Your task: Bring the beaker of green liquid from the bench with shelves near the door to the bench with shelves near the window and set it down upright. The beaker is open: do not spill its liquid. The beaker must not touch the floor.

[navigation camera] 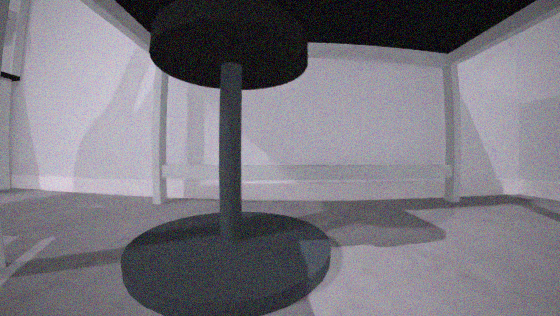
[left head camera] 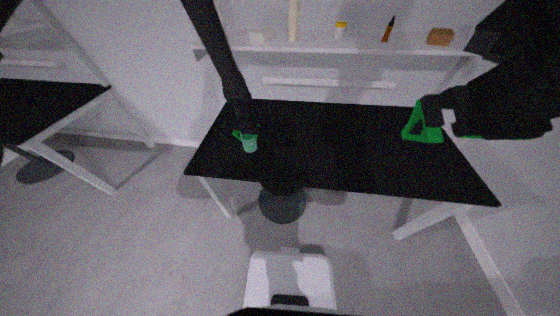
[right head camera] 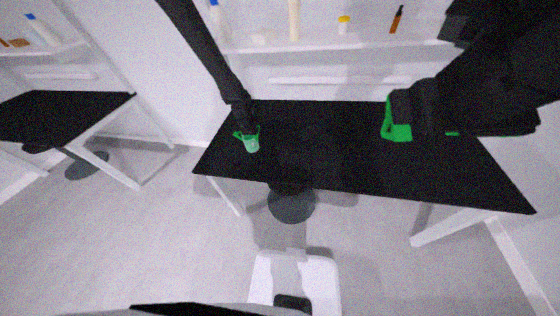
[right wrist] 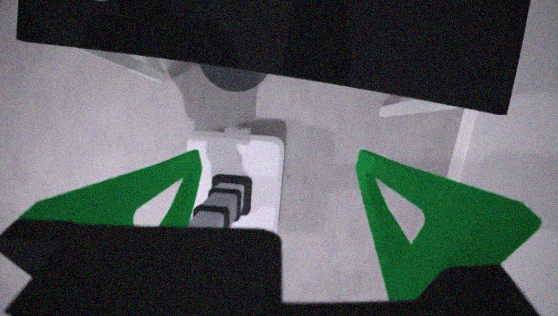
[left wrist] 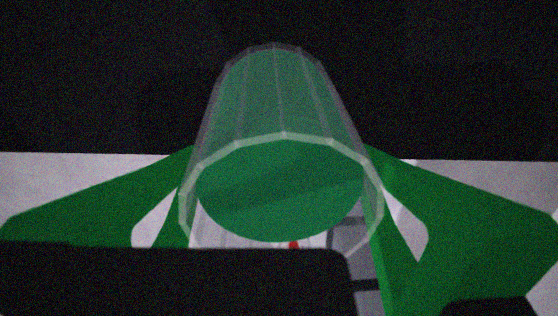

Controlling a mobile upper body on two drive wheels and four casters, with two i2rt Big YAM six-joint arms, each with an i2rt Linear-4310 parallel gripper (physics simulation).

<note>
I see my left gripper (left wrist: pixel 278 156), my right gripper (right head camera: pixel 413 132) and a beaker of green liquid (left wrist: pixel 277 163).
My right gripper is seen too in the left head camera view (left head camera: pixel 429 134) and in the right wrist view (right wrist: pixel 279 158). The navigation camera view does not show the beaker of green liquid: it is out of frame.
</note>
